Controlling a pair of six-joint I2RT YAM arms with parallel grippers.
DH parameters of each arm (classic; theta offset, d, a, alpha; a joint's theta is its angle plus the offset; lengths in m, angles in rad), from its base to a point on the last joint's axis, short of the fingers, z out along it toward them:
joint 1: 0 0.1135 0.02 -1.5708
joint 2: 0 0 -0.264 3.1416
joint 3: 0.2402 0 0.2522 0
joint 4: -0.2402 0 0.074 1.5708
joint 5: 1.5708 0 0 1.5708
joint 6: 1.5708 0.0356 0 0
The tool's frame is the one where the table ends.
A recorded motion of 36 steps. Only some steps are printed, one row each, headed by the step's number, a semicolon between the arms.
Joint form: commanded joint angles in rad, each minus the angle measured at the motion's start. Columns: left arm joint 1, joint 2, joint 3, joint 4, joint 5, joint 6; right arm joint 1, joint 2, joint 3, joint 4, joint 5, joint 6.
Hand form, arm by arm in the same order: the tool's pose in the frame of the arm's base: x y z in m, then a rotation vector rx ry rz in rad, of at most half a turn. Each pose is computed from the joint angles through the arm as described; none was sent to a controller.
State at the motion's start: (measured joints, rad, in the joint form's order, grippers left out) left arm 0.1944 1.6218 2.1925 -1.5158 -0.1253 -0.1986; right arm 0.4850 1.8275 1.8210 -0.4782 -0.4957 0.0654
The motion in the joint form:
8: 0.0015 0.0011 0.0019 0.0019 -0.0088 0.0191; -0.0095 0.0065 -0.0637 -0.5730 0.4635 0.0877
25: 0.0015 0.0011 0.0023 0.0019 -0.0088 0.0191; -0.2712 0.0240 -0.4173 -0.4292 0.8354 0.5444
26: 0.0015 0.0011 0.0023 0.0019 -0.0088 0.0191; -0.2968 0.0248 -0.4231 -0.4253 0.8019 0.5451
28: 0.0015 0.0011 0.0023 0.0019 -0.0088 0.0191; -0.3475 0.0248 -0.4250 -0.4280 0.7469 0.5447
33: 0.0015 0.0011 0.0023 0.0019 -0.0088 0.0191; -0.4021 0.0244 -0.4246 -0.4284 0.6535 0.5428
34: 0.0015 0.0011 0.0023 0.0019 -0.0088 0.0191; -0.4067 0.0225 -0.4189 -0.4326 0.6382 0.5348
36: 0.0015 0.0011 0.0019 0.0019 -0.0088 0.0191; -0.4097 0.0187 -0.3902 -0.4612 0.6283 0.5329
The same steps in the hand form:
8: 0.2654 0.0575 0.4717 -0.5220 2.4548 0.1752; 0.3413 0.1770 0.3105 -0.4464 2.6840 0.2310
25: 0.2654 0.0575 0.4718 -0.5219 2.4544 0.1751; 0.3572 0.0654 0.2101 0.6002 2.7279 -0.3180
26: 0.2654 0.0575 0.4718 -0.5219 2.4544 0.1751; 0.3582 0.0573 0.2080 0.6352 2.7421 -0.2832
28: 0.2654 0.0575 0.4718 -0.5219 2.4544 0.1751; 0.3599 0.0409 0.2069 0.7034 2.7604 -0.2261
33: 0.2654 0.0575 0.4718 -0.5219 2.4544 0.1751; 0.3615 0.0244 0.2065 0.7735 2.7848 -0.1125
34: 0.2654 0.0575 0.4718 -0.5219 2.4544 0.1751; 0.3618 0.0233 0.2085 0.7677 2.7895 -0.0922
36: 0.2654 0.0575 0.4717 -0.5220 2.4548 0.1752; 0.3629 0.0227 0.2168 0.7681 2.7895 -0.0777

